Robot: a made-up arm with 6 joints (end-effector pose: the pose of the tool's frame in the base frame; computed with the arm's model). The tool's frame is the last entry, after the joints. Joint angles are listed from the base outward.
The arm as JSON. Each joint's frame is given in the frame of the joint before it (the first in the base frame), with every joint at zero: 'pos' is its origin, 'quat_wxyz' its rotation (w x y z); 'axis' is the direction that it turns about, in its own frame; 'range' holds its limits. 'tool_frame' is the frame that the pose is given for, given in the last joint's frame.
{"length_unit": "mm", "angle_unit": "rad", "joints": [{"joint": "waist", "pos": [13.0, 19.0, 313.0], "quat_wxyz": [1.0, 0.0, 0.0, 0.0], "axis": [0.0, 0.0, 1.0], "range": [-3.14, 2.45]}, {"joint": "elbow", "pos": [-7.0, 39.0, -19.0], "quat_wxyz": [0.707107, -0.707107, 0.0, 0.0], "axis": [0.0, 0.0, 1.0], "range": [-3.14, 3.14]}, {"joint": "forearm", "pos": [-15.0, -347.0, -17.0], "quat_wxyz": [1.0, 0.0, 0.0, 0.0], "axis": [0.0, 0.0, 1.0], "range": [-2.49, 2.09]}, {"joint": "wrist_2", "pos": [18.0, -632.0, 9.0], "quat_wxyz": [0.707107, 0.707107, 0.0, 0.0], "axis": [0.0, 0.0, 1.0], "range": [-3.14, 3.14]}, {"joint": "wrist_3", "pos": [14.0, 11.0, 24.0], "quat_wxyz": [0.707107, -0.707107, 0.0, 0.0], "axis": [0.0, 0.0, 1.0], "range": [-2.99, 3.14]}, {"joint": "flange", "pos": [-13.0, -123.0, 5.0], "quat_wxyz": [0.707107, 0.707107, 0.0, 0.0], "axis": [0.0, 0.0, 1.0], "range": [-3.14, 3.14]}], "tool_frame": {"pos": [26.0, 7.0, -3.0], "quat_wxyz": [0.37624, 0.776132, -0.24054, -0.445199]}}
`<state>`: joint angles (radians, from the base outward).
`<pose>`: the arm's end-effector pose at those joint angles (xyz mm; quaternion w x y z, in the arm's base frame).
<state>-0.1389 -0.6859 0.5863 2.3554 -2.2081 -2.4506</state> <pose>-212.5 39.3 1118.7 0.1873 -0.3455 -0.3752 0.8395</pose>
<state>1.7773 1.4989 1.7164 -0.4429 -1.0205 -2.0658</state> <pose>-123.6 359.5 -372.1 0.6624 0.2949 -0.5845 0.3641</pose>
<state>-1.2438 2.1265 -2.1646 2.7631 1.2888 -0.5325</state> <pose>132.9 -110.6 796.0 0.9125 0.2910 0.0022 -0.2874</pose>
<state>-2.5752 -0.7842 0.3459 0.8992 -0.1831 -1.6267</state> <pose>505.4 317.1 1235.7 0.3667 0.2463 0.8891 0.1203</pose>
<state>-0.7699 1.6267 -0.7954 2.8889 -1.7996 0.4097</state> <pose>630.1 -616.7 636.5 0.5749 -0.7217 -0.2600 -0.2846</pose>
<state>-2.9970 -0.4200 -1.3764 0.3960 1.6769 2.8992</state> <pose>877.2 45.5 587.4 0.2152 0.7634 -0.1817 -0.5813</pose>
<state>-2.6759 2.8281 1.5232 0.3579 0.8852 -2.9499</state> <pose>605.5 245.0 -211.7 0.4747 0.5042 0.2827 -0.6637</pose>
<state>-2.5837 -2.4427 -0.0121 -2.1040 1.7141 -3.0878</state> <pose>484.1 421.4 -533.8 0.9603 0.0879 -0.0029 0.2649</pose>
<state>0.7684 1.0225 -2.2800 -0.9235 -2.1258 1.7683</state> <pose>-254.4 -79.7 668.5 0.3259 0.3058 -0.7810 0.4362</pose>
